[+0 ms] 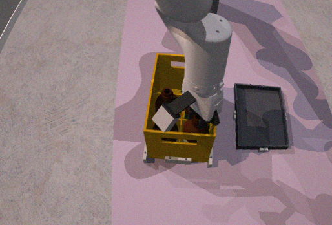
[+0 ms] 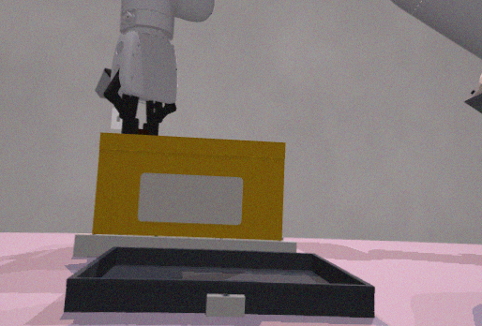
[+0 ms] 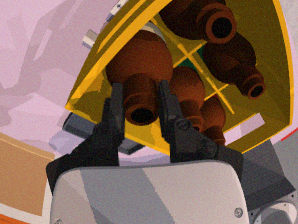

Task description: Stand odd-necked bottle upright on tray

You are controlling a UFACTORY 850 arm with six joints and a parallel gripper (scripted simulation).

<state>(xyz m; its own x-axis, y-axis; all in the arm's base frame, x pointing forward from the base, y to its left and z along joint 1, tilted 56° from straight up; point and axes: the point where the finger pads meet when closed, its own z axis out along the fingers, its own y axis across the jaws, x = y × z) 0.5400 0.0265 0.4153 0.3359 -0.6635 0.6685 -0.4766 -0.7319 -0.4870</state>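
Now: hand 10 cm above the yellow crate, 9 cm past it and 3 cm to the left of it. Round my hand: tray 25 cm to the left, 17 cm below, 8 cm behind; bottle 18 cm behind, 10 cm below, 3 cm to the left.
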